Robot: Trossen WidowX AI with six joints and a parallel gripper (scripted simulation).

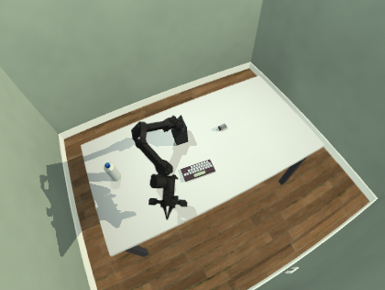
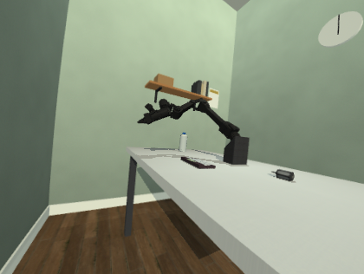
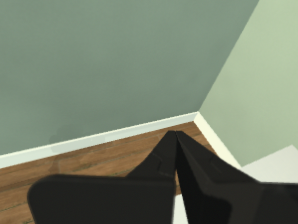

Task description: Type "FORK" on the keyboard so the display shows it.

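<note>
The left-arrow key lies 250 mm behind my hand, 190 mm below it and 160 mm to the left of it.
</note>
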